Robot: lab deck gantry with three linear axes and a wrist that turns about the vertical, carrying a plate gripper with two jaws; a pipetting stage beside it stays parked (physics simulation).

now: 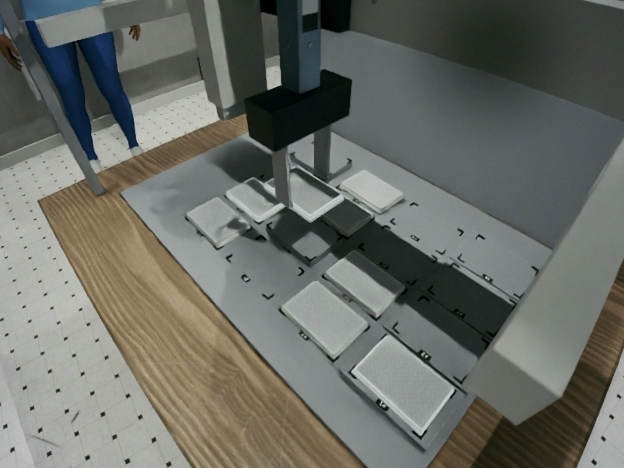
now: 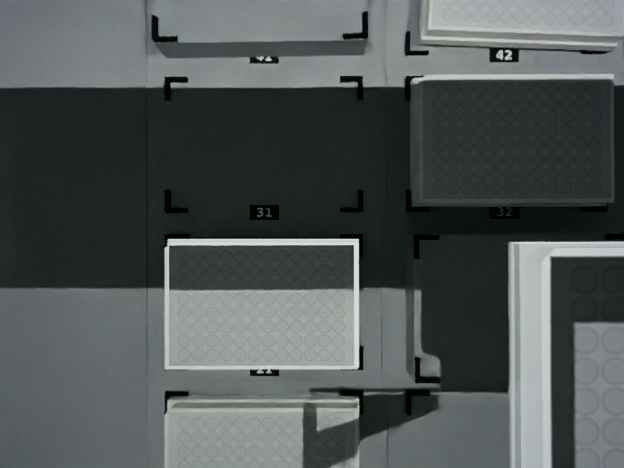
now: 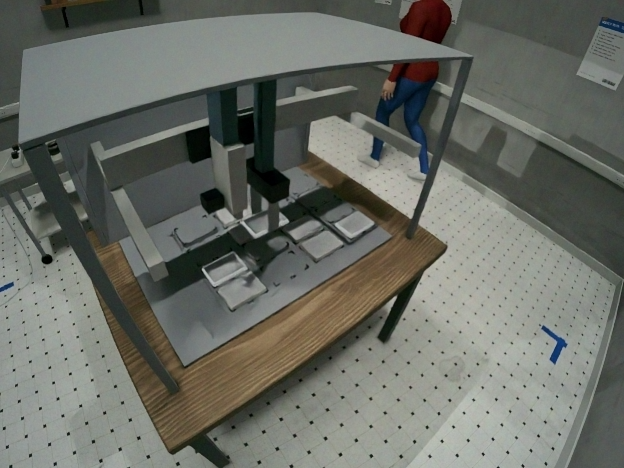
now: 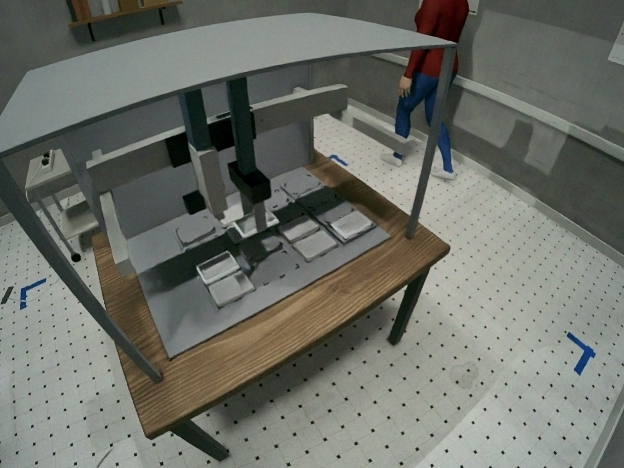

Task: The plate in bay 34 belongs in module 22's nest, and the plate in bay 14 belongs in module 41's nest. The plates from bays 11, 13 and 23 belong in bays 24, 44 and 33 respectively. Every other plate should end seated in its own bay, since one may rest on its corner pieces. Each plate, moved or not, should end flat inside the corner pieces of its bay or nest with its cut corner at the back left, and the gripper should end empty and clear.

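Frame: origin at the robot's base, x ahead, y left, z up, level; millimetres.
Where they show: gripper, fingertip midpoint: (image 1: 302, 191) (image 3: 264, 221) (image 4: 255, 221); robot's base, origin of the base link: (image 1: 186, 218) (image 3: 232, 311) (image 4: 219, 308).
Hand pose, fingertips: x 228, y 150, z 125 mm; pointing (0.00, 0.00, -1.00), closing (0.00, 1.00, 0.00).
Each offset is from my fingertips to the top centre of the thing. "pt": to the spot under its first point.
My gripper (image 1: 303, 190) (image 3: 264, 219) (image 4: 253, 220) is shut on a white plate {0 mm ahead, 0 mm left, 7 mm up} (image 1: 317, 198) (image 2: 599, 377) and holds it level above the back right part of module 22's nest (image 1: 310, 260) (image 2: 428, 372). The held plate's cut corner is at the back left. Module 41's nest {pt 163 mm back, 167 mm left, 114 mm down} (image 2: 262, 48) is empty where it shows. Plates stand in bay 11 {pt 155 mm back, 111 mm right, 111 mm down} (image 1: 217, 221), bay 13 {pt 170 mm ahead, 112 mm right, 111 mm down} (image 1: 324, 318), bay 23 {pt 169 mm ahead, 10 mm right, 111 mm down} (image 1: 363, 283), bay 14 {pt 333 mm ahead, 112 mm right, 96 mm down} (image 1: 404, 383), bay 21 {pt 163 mm back, 14 mm right, 111 mm down} (image 2: 262, 327) and bay 32 {pt 3 mm back, 102 mm left, 111 mm down} (image 2: 511, 146). The plate in bay 42 {pt 12 mm ahead, 206 mm left, 108 mm down} (image 1: 371, 190) (image 2: 524, 12) looks slightly turned. Bays 24, 33, 34 and 44 show no plate.
The parked pipetting stage (image 3: 229, 176) (image 4: 209, 178) stands close beside the gripper, over the back of the deck. A grey side beam (image 1: 544, 327) overhangs the right side of the deck. Bays 12, 31 and 43 hold no plate.
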